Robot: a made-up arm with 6 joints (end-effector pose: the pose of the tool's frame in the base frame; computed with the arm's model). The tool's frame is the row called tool.
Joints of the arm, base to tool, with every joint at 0 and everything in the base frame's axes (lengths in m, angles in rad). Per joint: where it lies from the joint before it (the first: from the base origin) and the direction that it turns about. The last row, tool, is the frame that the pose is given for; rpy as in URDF.
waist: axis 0 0 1 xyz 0 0 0.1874
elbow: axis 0.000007 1 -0.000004 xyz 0 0 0
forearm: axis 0.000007 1 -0.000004 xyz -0.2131 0 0.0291
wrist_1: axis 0.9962 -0.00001 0.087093 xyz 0.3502 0 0.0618
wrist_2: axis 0.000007 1 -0.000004 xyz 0 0 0
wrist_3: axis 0.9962 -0.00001 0.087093 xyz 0.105 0 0.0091
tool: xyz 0 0 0 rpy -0.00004 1.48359 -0.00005
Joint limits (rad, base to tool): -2.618..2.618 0..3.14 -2.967..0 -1.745..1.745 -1.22..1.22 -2.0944..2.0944
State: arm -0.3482 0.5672 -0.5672 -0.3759 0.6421 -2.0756
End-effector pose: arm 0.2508 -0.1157 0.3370 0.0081 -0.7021 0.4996 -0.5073
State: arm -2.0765 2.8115 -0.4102 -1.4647 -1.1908 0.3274
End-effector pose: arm 0.0971 -0.0255 -0.0887 0.5281 0.5394 0.6155 0.2264
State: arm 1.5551 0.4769 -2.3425 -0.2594 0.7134 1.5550
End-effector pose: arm 0.0129 -0.3049 0.7270 0.1258 0.0673 0.1636 0.9762
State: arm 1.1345 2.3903 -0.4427 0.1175 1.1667 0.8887
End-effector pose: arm -0.0102 0.0049 -0.0489 0.3736 0.0386 -0.7460 0.5499
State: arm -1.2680 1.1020 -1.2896 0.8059 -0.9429 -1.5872
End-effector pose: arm 0.0325 -0.3103 0.5903 0.2985 0.3227 0.2156 -0.8719
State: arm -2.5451 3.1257 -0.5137 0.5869 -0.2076 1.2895
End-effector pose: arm 0.1018 0.0836 -0.1429 0.3757 -0.7563 0.5302 -0.0765
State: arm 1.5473 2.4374 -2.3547 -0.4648 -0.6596 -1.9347
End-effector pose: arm -0.0144 0.6189 0.3939 0.8389 -0.3851 -0.2758 -0.2683
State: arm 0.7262 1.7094 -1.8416 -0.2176 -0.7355 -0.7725
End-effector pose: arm 0.3327 0.3159 0.5862 0.9458 -0.2739 0.1567 -0.0766
